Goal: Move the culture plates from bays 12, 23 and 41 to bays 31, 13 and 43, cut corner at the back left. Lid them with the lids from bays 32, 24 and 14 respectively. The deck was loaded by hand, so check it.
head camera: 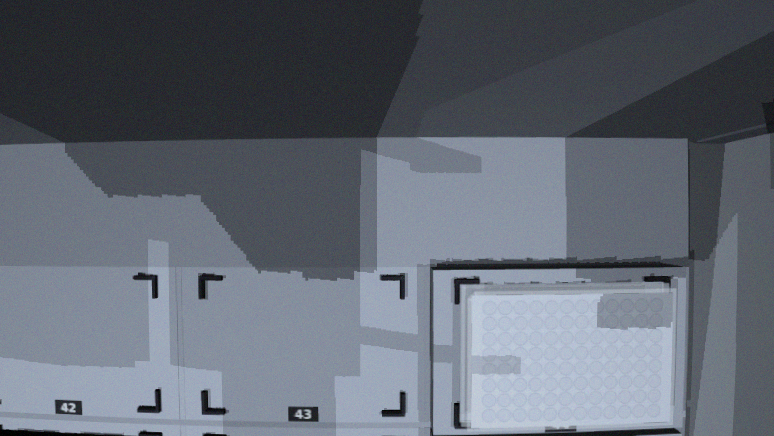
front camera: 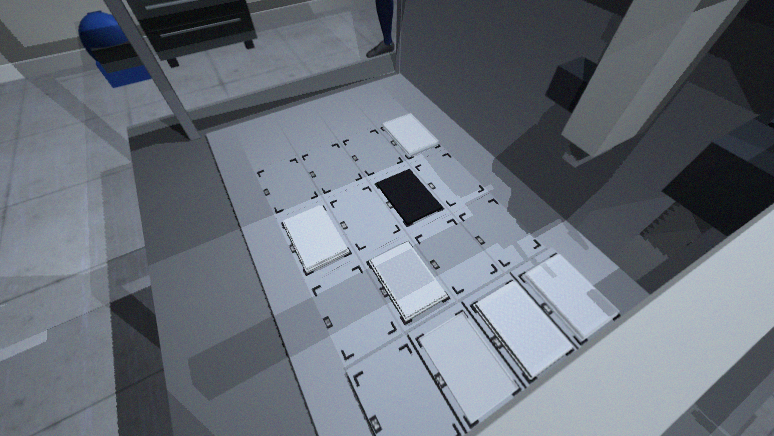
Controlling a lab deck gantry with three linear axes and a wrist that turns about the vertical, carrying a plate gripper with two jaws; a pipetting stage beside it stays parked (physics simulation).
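Frame: origin at the robot's base, x ahead, y left, z up, level; millimetres.
Seen in the pictures: gripper, fingertip midpoint: (front camera: pixel 650 251); robot's base, origin of the base link: (front camera: pixel 259 173).
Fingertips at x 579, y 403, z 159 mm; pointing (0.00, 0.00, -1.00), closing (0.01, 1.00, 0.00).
Observation:
Offsets run from my fingertips to a thing's top centre. "*": to the spot under its first point.
White plates stand in bay 12 @[* 342 mm back, 359 mm right, 145 mm down] (front camera: pixel 316 237), bay 23 @[* 178 mm back, 252 mm right, 145 mm down] (front camera: pixel 410 280) and bay 41 @[* 511 mm back, 40 mm right, 145 mm down] (front camera: pixel 410 133). A black flat piece @[351 mm back, 146 mm right, 151 mm down] (front camera: pixel 409 196) lies in bay 32. A thin pale piece @[23 mm back, 253 mm right, 137 mm down] (front camera: pixel 468 365) lies low in bay 24. Bay 14 @[* 42 mm back, 350 mm right, 145 mm down] (front camera: pixel 403 387) holds no piece. Bays 31 @[* 511 mm back, 145 mm right, 159 mm down] (front camera: pixel 373 152), 13 (front camera: pixel 349 311) and 43 @[* 182 mm back, 30 mm right, 159 mm down] (front camera: pixel 503 230) (head camera: pixel 292 335) are bare. The plates' cut corners are too small to tell. The gripper's jaws do not show in either view, so their state is hidden.
White pieces also stand in bay 34 @[* 16 mm back, 149 mm right, 130 mm down] (front camera: pixel 524 329) and bay 44 @[* 18 mm back, 43 mm right, 131 mm down] (front camera: pixel 571 295) (head camera: pixel 571 357); round wells show on the one in bay 44 in the head view. A pale vertical column (front camera: pixel 644 75) hangs behind the deck. A pale beam (front camera: pixel 671 324) crosses the front view's lower right.

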